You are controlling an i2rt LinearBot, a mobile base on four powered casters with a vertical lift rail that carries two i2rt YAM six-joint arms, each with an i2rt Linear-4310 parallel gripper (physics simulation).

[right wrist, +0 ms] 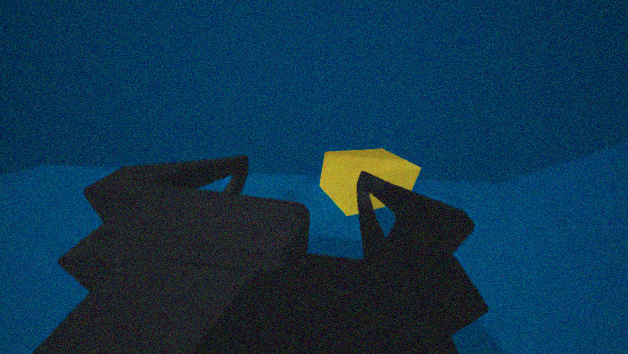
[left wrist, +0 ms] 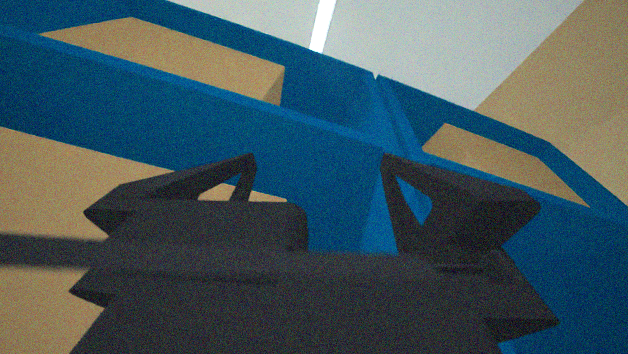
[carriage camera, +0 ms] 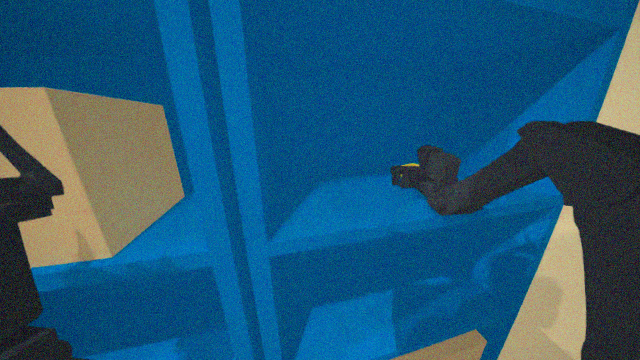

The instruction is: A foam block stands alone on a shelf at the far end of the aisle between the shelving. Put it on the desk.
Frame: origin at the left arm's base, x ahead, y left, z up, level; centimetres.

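Seen in the pictures: left gripper, fingertip midpoint: (left wrist: 316,160); right gripper, fingertip midpoint: (right wrist: 304,170) (carriage camera: 402,168).
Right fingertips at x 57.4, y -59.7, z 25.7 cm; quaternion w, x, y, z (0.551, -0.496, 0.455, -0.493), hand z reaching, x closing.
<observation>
Pixels of each thing's top centre, then the offset from my right fingertips to it. "*": a spot on its surface instead. Level surfaces: height alone.
- yellow foam block at its top centre: (right wrist: 372,159) (carriage camera: 412,165) dx +7.2, dy -6.6, dz -0.8 cm
- blue shelf at its surface level: dz -5.3 cm
- large tan box at a spot on its surface: (carriage camera: 120,175) * dx -35.0, dy +66.7, dz +7.5 cm
The yellow foam block (carriage camera: 412,165) (right wrist: 341,172) sits on the blue shelf (carriage camera: 335,210) (right wrist: 540,240). In the right wrist view it lies beyond the fingertips, right of the middle of the gap, and the right-hand finger covers part of it. In the carriage view a thin yellow sliver shows behind the gripper. My right gripper (carriage camera: 406,175) (right wrist: 304,170) is open with nothing between its fingers, just above the shelf. My left gripper (left wrist: 316,160) is open and empty in front of the shelving; part of it shows at the carriage view's left edge. The desk does not show.
A large tan box (carriage camera: 120,175) stands in the bay left of the blue uprights (carriage camera: 230,125). Another tan box (carriage camera: 445,347) is on a lower level. In the left wrist view, tan boxes (left wrist: 175,55) (left wrist: 505,160) sit in the upper shelving. A tan wall (carriage camera: 622,85) lies at the right.
</observation>
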